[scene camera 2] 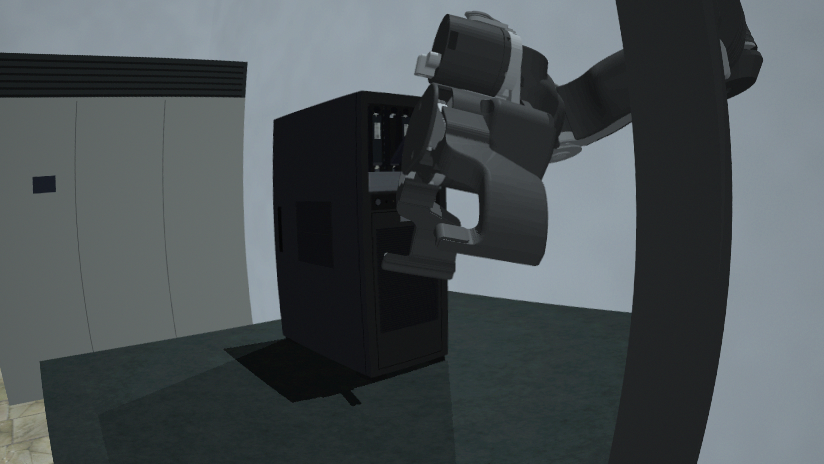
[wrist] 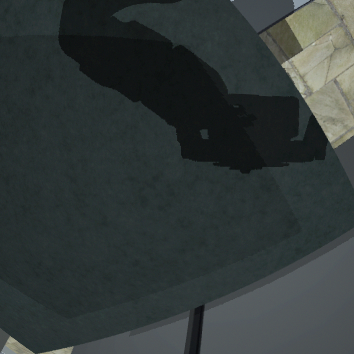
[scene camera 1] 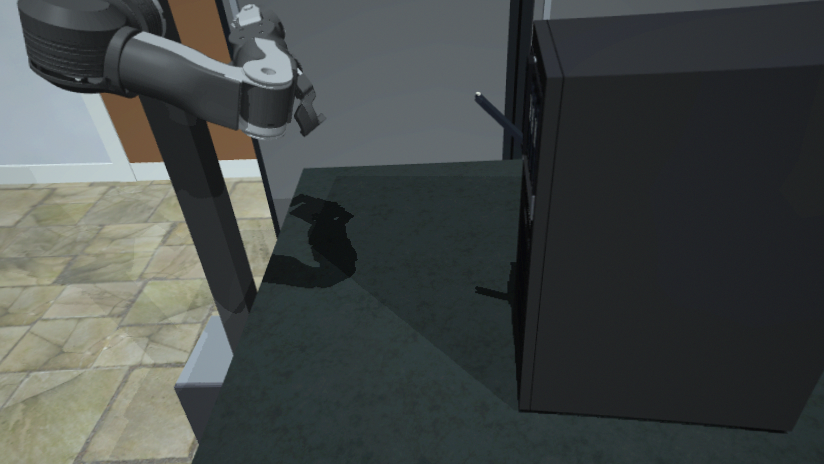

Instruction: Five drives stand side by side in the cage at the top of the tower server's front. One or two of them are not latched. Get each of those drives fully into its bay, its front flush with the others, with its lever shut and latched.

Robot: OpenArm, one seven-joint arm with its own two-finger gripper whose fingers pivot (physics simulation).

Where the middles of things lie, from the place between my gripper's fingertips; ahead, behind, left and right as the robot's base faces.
Scene:
Right now my hand is 55 cm short of the tower server (scene camera 1: 665, 275), 34 cm to the left of it and 3 cm above it.

